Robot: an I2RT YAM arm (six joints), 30 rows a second.
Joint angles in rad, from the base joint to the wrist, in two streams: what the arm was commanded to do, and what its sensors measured. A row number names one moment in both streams.
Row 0, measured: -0.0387, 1.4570, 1.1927, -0.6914, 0.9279, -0.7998
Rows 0 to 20, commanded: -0.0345, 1.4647, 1.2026, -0.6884, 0.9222, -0.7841; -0.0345, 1.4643, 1.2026, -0.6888, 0.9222, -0.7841; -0.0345, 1.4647, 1.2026, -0.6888, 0.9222, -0.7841; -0.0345, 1.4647, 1.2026, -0.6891, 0.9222, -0.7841; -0.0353, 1.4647, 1.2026, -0.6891, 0.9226, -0.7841; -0.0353, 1.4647, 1.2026, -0.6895, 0.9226, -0.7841; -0.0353, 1.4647, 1.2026, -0.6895, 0.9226, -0.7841; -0.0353, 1.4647, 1.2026, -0.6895, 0.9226, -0.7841; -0.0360, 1.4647, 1.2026, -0.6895, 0.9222, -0.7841; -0.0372, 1.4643, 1.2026, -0.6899, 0.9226, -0.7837; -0.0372, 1.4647, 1.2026, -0.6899, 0.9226, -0.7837; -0.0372, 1.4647, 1.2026, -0.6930, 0.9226, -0.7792; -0.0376, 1.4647, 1.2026, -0.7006, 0.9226, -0.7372; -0.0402, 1.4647, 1.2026, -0.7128, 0.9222, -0.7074; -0.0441, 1.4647, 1.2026, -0.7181, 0.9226, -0.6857; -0.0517, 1.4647, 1.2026, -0.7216, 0.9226, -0.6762; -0.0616, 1.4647, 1.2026, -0.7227, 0.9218, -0.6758; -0.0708, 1.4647, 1.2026, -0.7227, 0.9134, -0.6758; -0.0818, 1.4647, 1.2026, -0.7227, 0.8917, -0.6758; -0.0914, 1.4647, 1.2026, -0.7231, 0.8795, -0.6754; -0.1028, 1.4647, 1.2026, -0.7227, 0.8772, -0.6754
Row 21, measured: -0.0780, 1.4570, 1.1927, -0.7231, 0.9066, -0.7078
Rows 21 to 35, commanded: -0.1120, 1.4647, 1.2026, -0.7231, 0.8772, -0.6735; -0.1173, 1.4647, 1.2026, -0.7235, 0.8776, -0.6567; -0.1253, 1.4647, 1.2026, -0.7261, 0.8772, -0.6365; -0.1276, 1.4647, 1.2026, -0.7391, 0.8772, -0.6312; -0.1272, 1.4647, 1.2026, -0.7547, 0.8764, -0.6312; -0.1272, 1.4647, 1.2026, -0.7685, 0.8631, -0.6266; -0.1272, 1.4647, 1.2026, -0.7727, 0.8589, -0.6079; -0.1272, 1.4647, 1.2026, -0.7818, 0.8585, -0.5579; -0.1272, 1.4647, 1.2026, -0.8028, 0.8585, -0.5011; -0.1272, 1.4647, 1.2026, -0.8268, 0.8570, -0.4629; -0.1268, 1.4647, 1.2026, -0.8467, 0.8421, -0.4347; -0.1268, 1.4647, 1.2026, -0.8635, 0.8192, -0.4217; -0.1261, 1.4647, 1.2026, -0.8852, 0.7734, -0.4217; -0.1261, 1.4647, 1.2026, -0.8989, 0.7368, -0.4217; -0.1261, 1.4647, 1.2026, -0.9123, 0.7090, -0.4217
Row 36, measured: -0.1238, 1.4570, 1.1934, -0.8906, 0.8028, -0.4679
